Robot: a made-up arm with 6 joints.
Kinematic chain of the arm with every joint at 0, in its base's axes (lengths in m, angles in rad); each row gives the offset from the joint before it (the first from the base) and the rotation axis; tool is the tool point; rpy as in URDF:
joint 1: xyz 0 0 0.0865 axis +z
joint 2: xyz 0 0 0 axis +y
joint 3: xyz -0.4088 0 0.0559 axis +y
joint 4: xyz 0.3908 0 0.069 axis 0.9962 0 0.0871
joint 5: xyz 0 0 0 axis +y
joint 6: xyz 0.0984 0 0.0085 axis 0.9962 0 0.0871
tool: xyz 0 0 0 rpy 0 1.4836 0
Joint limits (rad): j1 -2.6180..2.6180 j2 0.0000..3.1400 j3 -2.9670..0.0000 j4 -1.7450..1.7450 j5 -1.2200..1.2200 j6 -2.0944..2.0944
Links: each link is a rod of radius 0.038 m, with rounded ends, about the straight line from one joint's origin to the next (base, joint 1, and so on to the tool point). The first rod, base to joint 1, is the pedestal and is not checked.
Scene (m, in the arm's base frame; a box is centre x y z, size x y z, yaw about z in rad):
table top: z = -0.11
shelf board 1: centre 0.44 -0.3 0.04 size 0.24 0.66 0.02 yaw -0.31
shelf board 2: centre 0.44 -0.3 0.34 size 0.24 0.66 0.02 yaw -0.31
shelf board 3: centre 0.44 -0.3 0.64 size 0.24 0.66 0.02 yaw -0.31
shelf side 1: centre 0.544 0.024 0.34 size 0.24 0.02 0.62 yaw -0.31
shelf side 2: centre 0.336 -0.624 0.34 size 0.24 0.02 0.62 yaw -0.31
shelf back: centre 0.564 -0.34 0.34 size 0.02 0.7 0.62 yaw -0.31
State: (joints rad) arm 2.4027 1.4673 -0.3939 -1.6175 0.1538 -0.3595
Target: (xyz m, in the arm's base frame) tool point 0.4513 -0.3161 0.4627
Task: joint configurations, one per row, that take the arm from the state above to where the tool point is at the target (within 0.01 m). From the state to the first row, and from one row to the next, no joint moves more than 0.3 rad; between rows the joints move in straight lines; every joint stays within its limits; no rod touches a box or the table.
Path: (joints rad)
1: 2.1455 1.2577 -0.3376 -1.5919 0.2416 -0.3361
2: 1.8882 1.0481 -0.2814 -1.5663 0.3294 -0.3128
3: 1.6310 0.8385 -0.2251 -1.5407 0.4172 -0.2894
4: 1.3737 0.6288 -0.1688 -1.5151 0.5050 -0.2660
5: 1.1165 0.4192 -0.1125 -1.4894 0.5928 -0.2426
6: 0.8593 0.2096 -0.0563 -1.4638 0.6805 -0.2193
7: 0.6020 0.0000 0.0000 -1.4382 0.7683 -0.1959
8: 0.3523 0.2125 -0.1758 -1.4752 0.7429 -0.2286
9: 0.1026 0.4250 -0.3515 -1.5121 0.7174 -0.2613
10: -0.1472 0.6375 -0.5273 -1.5491 0.6919 -0.2941
11: -0.3969 0.8500 -0.7030 -1.5861 0.6665 -0.3268
12: -0.6467 1.0626 -0.8788 -1.6230 0.6410 -0.3595
13: -0.5845 1.3304 -1.1207 -1.6582 0.5806 -0.3595
14: -0.5223 1.5983 -1.3626 -1.6934 0.5202 -0.3595

